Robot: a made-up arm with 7 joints. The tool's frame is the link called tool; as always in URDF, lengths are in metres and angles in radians. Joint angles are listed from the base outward.
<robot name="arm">
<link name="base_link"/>
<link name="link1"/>
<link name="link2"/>
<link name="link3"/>
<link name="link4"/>
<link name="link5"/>
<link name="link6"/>
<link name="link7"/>
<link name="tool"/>
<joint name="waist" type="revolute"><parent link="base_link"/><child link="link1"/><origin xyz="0 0 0.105" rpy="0 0 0"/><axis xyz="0 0 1"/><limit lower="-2.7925" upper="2.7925"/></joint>
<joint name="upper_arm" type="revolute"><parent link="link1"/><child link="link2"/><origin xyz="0 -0.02 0.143" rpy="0 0 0"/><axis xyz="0 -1 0"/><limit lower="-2.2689" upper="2.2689"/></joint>
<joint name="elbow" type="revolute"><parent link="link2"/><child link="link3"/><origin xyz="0 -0.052 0.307" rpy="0 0 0"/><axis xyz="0 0 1"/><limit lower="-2.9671" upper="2.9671"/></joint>
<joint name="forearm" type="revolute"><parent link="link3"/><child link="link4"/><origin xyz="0.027 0.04 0.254" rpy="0 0 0"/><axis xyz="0 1 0"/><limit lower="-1.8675" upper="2.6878"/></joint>
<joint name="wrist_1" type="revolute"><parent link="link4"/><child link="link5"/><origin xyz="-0.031 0.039 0.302" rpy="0 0 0"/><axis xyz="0 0 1"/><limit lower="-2.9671" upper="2.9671"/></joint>
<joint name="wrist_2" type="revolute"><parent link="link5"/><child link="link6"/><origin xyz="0 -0.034 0.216" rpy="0 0 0"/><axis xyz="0 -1 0"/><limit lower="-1.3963" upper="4.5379"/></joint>
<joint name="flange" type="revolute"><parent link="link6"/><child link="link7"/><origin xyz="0.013 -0.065 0.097" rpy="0 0 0"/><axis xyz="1 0 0"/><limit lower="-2.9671" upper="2.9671"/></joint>
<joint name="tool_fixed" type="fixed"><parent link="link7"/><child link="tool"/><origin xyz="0 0 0" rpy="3.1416 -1.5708 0"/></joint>
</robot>
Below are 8 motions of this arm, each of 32 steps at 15 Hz.
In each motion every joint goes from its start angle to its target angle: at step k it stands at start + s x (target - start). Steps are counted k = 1, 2, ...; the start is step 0. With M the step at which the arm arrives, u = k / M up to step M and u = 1 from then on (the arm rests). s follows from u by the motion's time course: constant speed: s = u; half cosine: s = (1 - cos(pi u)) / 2; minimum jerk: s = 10 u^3 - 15 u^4 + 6 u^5.
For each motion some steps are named. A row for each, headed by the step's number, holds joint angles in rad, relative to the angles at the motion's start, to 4 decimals.
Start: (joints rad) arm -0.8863 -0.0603 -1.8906 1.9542 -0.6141 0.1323 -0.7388
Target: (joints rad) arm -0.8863 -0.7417 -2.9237 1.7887 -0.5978 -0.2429 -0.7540
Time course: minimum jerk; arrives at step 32
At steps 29, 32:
29: 0.0000 -0.6765 -1.0257 -0.1643 0.0162 -0.3725 -0.0151
32: 0.0000 -0.6814 -1.0331 -0.1655 0.0163 -0.3752 -0.0152

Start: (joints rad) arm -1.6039 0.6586 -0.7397 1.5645 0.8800 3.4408 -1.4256
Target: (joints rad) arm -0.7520 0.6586 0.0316 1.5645 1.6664 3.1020 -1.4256
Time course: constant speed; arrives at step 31
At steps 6, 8, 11, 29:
6: 0.1649 0.0000 0.1493 0.0000 0.1522 -0.0656 0.0000
8: 0.2198 0.0000 0.1990 0.0000 0.2029 -0.0874 0.0000
11: 0.3023 0.0000 0.2737 0.0000 0.2790 -0.1202 0.0000
29: 0.7969 0.0000 0.7215 0.0000 0.7357 -0.3169 0.0000

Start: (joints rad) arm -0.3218 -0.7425 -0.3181 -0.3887 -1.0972 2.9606 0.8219
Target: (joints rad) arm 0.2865 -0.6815 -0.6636 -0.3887 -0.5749 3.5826 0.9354
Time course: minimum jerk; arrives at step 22
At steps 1, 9, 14, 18, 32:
1: 0.0005 0.0001 -0.0003 0.0000 0.0005 0.0005 0.0001
9: 0.2027 0.0203 -0.1151 0.0000 0.1741 0.2073 0.0378
14: 0.4521 0.0453 -0.2568 0.0000 0.3882 0.4623 0.0844
18: 0.5810 0.0583 -0.3300 0.0000 0.4988 0.5941 0.1084
32: 0.6083 0.0610 -0.3455 0.0000 0.5223 0.6220 0.1135

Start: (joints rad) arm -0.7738 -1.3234 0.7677 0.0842 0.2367 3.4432 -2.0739
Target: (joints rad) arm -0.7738 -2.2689 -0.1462 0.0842 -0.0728 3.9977 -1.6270
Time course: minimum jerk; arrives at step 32
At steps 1, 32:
1: 0.0000 -0.0003 -0.0003 0.0000 -0.0001 0.0002 0.0001
32: 0.0000 -0.9455 -0.9139 0.0000 -0.3095 0.5545 0.4469

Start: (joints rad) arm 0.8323 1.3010 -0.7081 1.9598 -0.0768 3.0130 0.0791
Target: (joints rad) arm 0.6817 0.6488 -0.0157 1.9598 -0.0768 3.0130 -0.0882
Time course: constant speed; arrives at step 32
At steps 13, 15, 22, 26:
13: -0.0612 -0.2650 0.2813 0.0000 0.0000 0.0000 -0.0680
15: -0.0706 -0.3057 0.3246 0.0000 0.0000 0.0000 -0.0784
22: -0.1035 -0.4484 0.4760 0.0000 0.0000 0.0000 -0.1150
26: -0.1224 -0.5299 0.5626 0.0000 0.0000 0.0000 -0.1359

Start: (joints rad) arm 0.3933 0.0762 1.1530 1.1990 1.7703 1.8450 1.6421
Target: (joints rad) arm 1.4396 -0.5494 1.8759 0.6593 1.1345 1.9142 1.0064
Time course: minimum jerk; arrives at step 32
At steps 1, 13, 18, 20, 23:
1: 0.0003 -0.0002 0.0002 -0.0002 -0.0002 0.0000 -0.0002
13: 0.3435 -0.2054 0.2373 -0.1772 -0.2087 0.0227 -0.2087
18: 0.6445 -0.3854 0.4453 -0.3324 -0.3916 0.0426 -0.3916
20: 0.7584 -0.4534 0.5240 -0.3912 -0.4608 0.0502 -0.4608
23: 0.9007 -0.5385 0.6223 -0.4646 -0.5473 0.0596 -0.5472

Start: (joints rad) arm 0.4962 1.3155 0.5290 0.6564 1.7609 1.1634 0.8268
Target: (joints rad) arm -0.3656 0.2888 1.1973 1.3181 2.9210 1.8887 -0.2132
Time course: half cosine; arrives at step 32
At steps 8, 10, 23, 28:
8: -0.1262 -0.1504 0.0979 0.0969 0.1699 0.1062 -0.1523
10: -0.1915 -0.2281 0.1485 0.1470 0.2578 0.1612 -0.2311
23: -0.7043 -0.8390 0.5461 0.5407 0.9480 0.5927 -0.8499
28: -0.8290 -0.9876 0.6429 0.6365 1.1159 0.6977 -1.0004

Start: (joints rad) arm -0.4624 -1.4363 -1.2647 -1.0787 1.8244 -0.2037 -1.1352
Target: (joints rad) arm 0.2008 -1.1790 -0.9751 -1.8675 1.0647 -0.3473 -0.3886
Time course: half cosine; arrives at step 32
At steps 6, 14, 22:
6: 0.0559 0.0217 0.0244 -0.0665 -0.0640 -0.0121 0.0629
14: 0.2669 0.1036 0.1166 -0.3175 -0.3057 -0.0578 0.3005
22: 0.5158 0.2001 0.2252 -0.6135 -0.5909 -0.1117 0.5807

